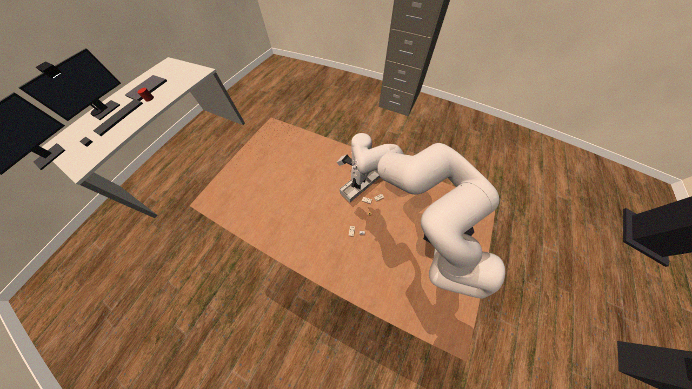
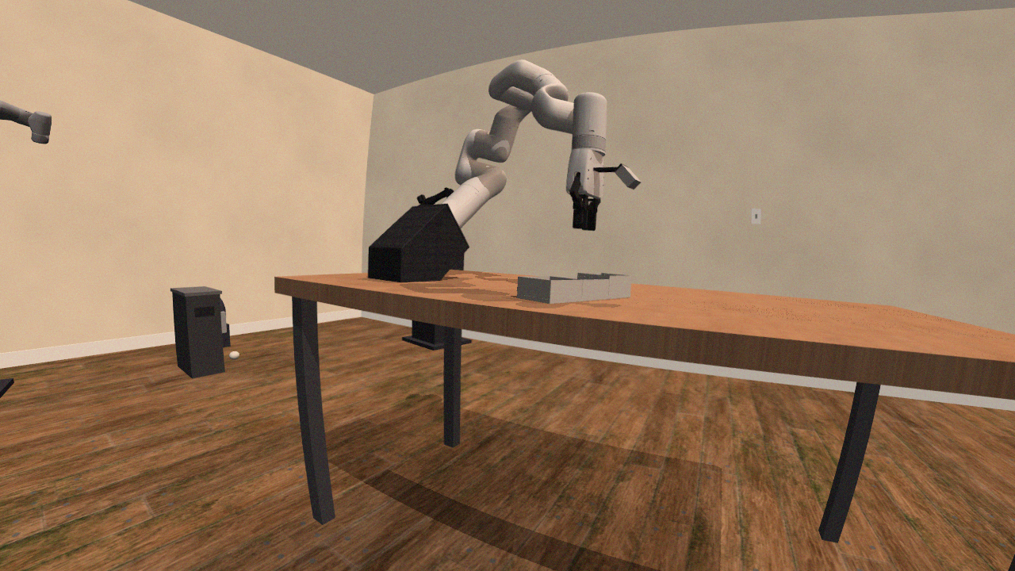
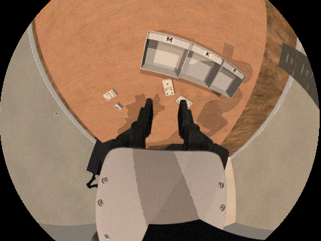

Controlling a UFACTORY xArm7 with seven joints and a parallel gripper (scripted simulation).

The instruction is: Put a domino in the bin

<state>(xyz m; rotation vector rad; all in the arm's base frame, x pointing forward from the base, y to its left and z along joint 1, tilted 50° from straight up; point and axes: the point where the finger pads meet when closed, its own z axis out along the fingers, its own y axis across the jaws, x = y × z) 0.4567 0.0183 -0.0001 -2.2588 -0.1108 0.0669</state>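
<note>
My hand is 150 mm above the domino, 50 mm past it and 10 mm to the left of it. From my hand the other things lie so: grey piece (160 mm to the left, 150 mm below, 130 mm behind); ring (160 mm below, 110 mm behind, 50 mm to the left).
</note>
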